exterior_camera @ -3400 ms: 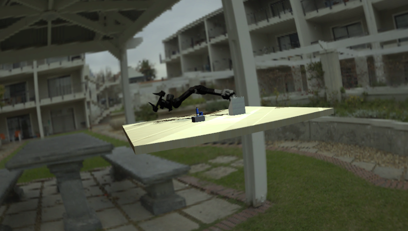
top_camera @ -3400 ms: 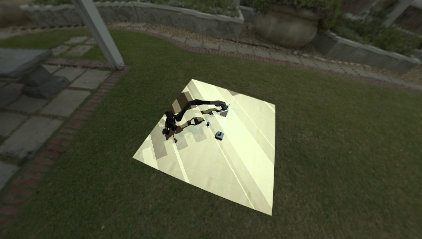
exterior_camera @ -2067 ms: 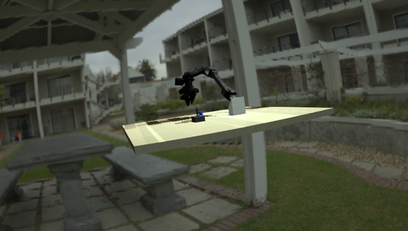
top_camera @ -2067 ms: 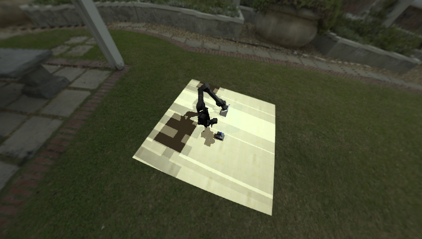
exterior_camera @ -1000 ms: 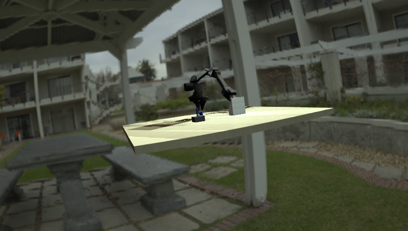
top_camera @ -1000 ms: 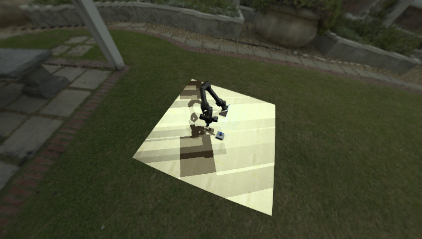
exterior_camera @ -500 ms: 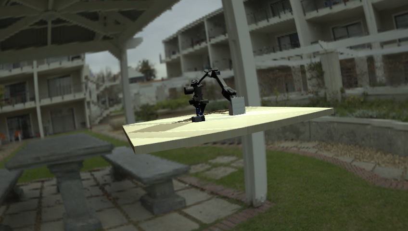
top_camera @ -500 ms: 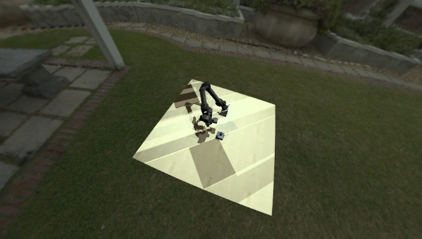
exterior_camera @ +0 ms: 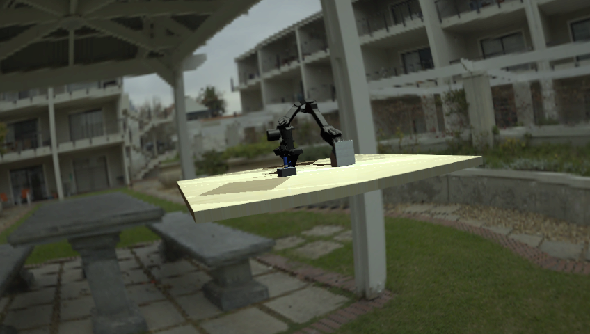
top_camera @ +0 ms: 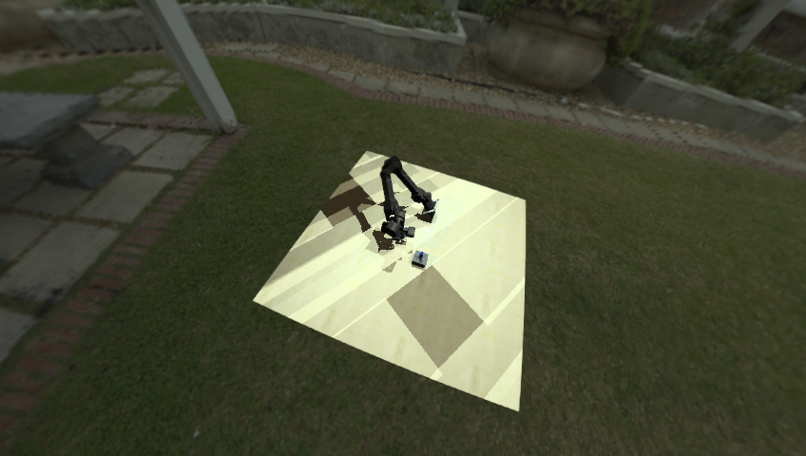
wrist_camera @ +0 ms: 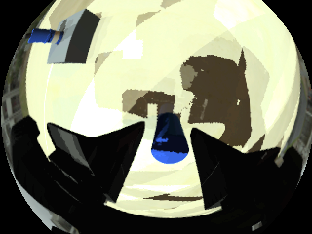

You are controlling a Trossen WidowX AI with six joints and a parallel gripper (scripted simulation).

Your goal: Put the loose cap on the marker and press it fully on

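Now: the holder block 8 cm ahead of my gripper tip and 17 cm to the left of it. Also, from my gripper tip: blue cap 1 cm above.
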